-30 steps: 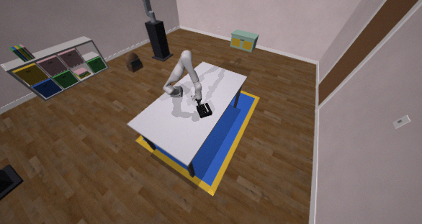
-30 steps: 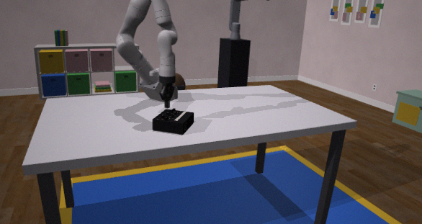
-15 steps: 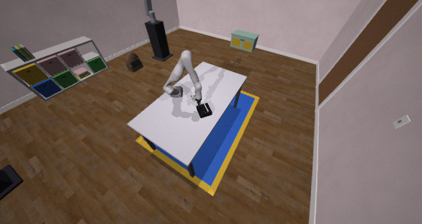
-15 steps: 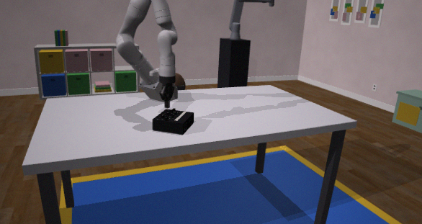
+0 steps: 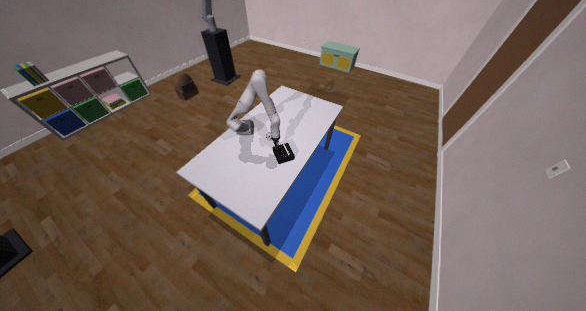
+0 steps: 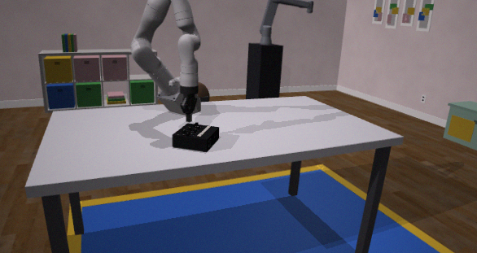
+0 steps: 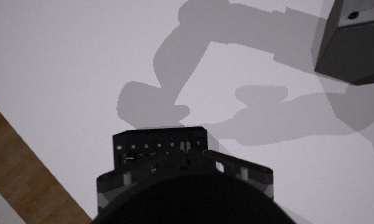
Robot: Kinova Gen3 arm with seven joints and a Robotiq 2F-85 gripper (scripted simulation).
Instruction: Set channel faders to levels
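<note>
My gripper is now 110 mm short of the master fader cap, 40 mm to the left of it and 30 mm above it.
</note>
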